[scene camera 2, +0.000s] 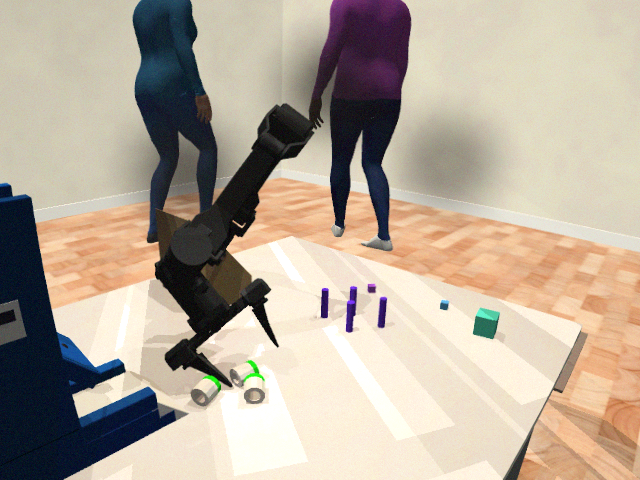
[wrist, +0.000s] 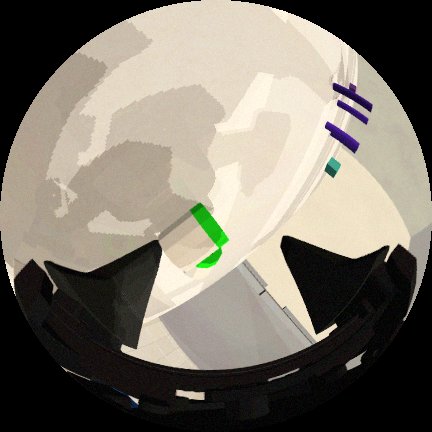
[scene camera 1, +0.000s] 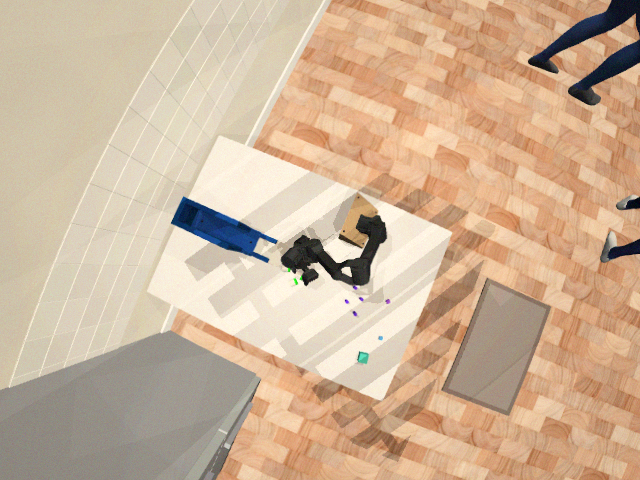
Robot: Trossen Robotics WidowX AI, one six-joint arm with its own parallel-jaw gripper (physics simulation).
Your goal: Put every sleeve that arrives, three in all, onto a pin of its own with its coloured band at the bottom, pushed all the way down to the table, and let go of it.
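Three white sleeves with green bands lie on their sides on the table. The left sleeve (scene camera 2: 205,391) lies apart from the others; the back sleeve (scene camera 2: 240,374) (wrist: 186,241) lies close to the front sleeve (scene camera 2: 254,391), whose green band shows partly hidden in the wrist view. In scene camera 1 the sleeves are small and partly hidden by the arm. My gripper (scene camera 2: 253,365) (wrist: 222,244) is open, empty and tilted above the sleeves. One fingertip is low between the left and back sleeves; the other is higher. Several purple pins (scene camera 1: 354,313) (scene camera 2: 382,312) (wrist: 342,137) stand upright and bare.
A blue forked structure (scene camera 1: 222,229) (scene camera 2: 31,382) stands near the sleeves. A wooden board (scene camera 1: 351,222) (scene camera 2: 232,276) stands by the arm. A purple cube (scene camera 1: 387,301) (scene camera 2: 371,288), a blue cube (scene camera 1: 380,337) (scene camera 2: 444,304) and a teal block (scene camera 1: 362,357) (scene camera 2: 486,323) (wrist: 332,167) lie beyond the pins.
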